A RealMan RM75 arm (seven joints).
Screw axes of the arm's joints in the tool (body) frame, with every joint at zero. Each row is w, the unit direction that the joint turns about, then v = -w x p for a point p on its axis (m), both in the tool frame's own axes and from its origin. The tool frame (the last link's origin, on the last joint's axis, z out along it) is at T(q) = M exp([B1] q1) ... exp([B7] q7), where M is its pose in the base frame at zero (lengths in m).
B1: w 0 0 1 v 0.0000 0.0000 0.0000
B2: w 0 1 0 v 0.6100 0.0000 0.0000
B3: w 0 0 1 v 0.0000 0.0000 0.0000
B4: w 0 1 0 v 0.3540 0.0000 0.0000
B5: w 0 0 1 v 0.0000 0.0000 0.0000
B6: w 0 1 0 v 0.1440 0.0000 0.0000
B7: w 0 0 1 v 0.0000 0.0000 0.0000
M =
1 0 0 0.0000
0 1 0 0.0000
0 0 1 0.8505
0 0 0 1
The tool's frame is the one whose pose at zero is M.
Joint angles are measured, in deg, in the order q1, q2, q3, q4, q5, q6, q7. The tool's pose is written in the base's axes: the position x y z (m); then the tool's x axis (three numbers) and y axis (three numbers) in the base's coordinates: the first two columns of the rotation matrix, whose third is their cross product. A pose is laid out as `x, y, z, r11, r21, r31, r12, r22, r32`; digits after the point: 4 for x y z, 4 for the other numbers.
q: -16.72, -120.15, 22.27, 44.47, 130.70, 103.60, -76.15
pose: -0.3410, 0.2280, 0.0285, 0.7201, 0.5080, 0.4727, 0.6212, -0.7755, -0.1130
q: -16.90, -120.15, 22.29, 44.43, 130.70, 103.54, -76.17
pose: -0.3404, 0.2291, 0.0284, 0.7213, 0.5064, 0.4726, 0.6194, -0.7769, -0.1129
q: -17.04, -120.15, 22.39, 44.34, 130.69, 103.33, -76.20
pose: -0.3401, 0.2302, 0.0279, 0.7222, 0.5060, 0.4715, 0.6188, -0.7773, -0.1136
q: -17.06, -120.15, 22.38, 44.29, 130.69, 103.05, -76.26
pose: -0.3406, 0.2307, 0.0278, 0.7216, 0.5074, 0.4710, 0.6211, -0.7750, -0.1166
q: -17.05, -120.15, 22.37, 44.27, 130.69, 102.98, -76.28
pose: -0.3408, 0.2307, 0.0277, 0.7211, 0.5081, 0.4711, 0.6221, -0.7741, -0.1173
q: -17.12, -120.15, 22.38, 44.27, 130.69, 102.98, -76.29
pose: -0.3405, 0.2311, 0.0277, 0.7217, 0.5073, 0.4710, 0.6212, -0.7749, -0.1171
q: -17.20, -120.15, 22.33, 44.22, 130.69, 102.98, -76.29
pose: -0.3402, 0.2315, 0.0276, 0.7216, 0.5067, 0.4718, 0.6208, -0.7753, -0.1168
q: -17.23, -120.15, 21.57, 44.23, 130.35, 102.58, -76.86
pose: -0.3412, 0.2330, 0.0295, 0.7103, 0.5108, 0.4843, 0.6345, -0.7626, -0.1262
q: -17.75, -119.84, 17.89, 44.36, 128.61, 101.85, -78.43
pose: -0.3435, 0.2404, 0.0412, 0.6722, 0.5017, 0.5445, 0.6728, -0.7209, -0.1663
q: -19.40, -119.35, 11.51, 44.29, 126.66, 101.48, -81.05
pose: -0.3439, 0.2527, 0.0595, 0.6080, 0.4731, 0.6376, 0.7243, -0.6595, -0.2012
